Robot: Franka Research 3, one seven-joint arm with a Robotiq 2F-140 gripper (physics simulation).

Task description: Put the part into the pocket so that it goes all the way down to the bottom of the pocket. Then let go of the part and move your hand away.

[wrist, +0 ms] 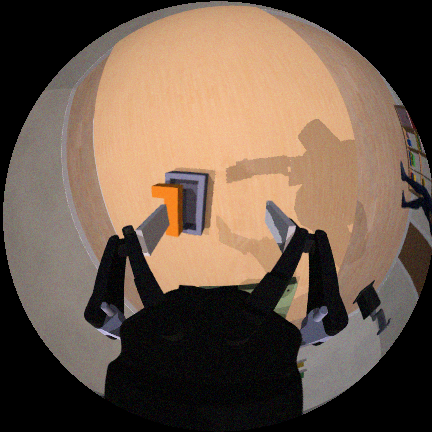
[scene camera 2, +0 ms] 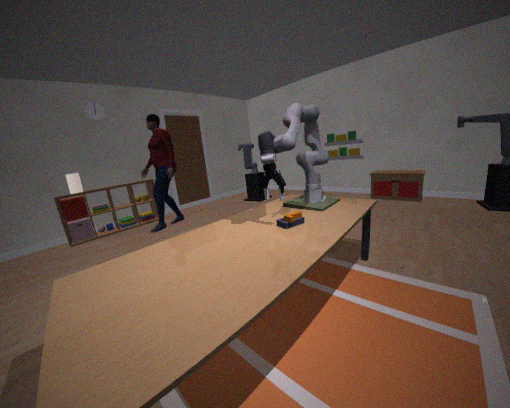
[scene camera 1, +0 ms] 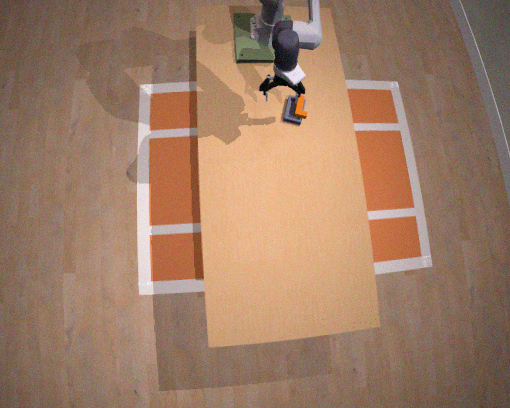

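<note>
The orange L-shaped part (scene camera 1: 300, 107) (scene camera 2: 293, 216) (wrist: 173, 210) rests on top of the grey-blue pocket block (scene camera 1: 288, 111) (scene camera 2: 284, 224) (wrist: 200, 205). It lies across one long side of the block, above the rim, and its short leg sticks out past the block's edge. Part of the pocket's recess shows beside it in the wrist view. My gripper (scene camera 1: 284, 96) (scene camera 2: 274, 196) (wrist: 215, 212) is open and empty, above the table and on the robot-base side of the block. In the wrist view the left finger overlaps the edge of the part.
The arm stands on a green base plate (scene camera 1: 247, 54) (scene camera 2: 320, 204) at the far end of the long wooden table (scene camera 1: 280, 225) (scene camera 2: 165, 300) (wrist: 220, 75). A person (scene camera 2: 161, 160) stands away from the table, near a low shelf. Shadows of the arm and other shapes fall on the table.
</note>
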